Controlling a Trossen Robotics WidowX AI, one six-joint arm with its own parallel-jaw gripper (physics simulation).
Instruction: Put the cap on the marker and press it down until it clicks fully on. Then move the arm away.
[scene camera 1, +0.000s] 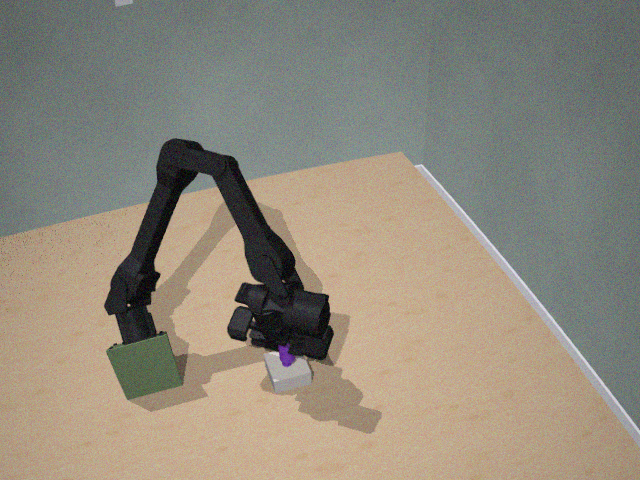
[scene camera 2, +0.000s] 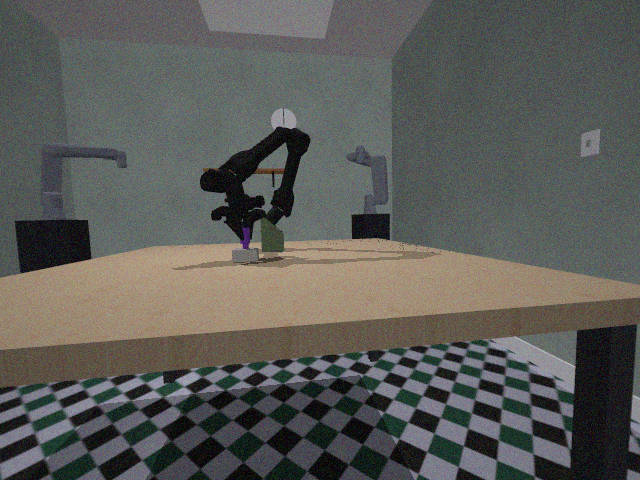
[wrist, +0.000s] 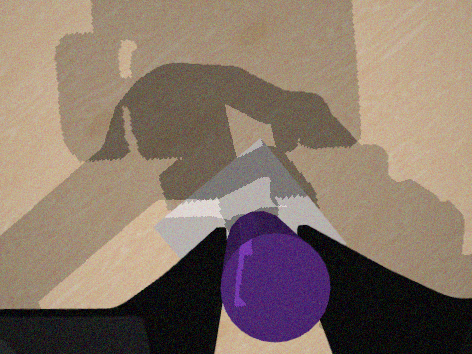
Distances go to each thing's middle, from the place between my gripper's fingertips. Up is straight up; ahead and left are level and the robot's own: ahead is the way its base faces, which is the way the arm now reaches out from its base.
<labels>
Right now my hand is 10 mm past the pale grey block (scene camera 1: 283, 378) and 50 mm above it. From my hand the other things lie so: purple cap (wrist: 274, 285) 10 mm above.
</labels>
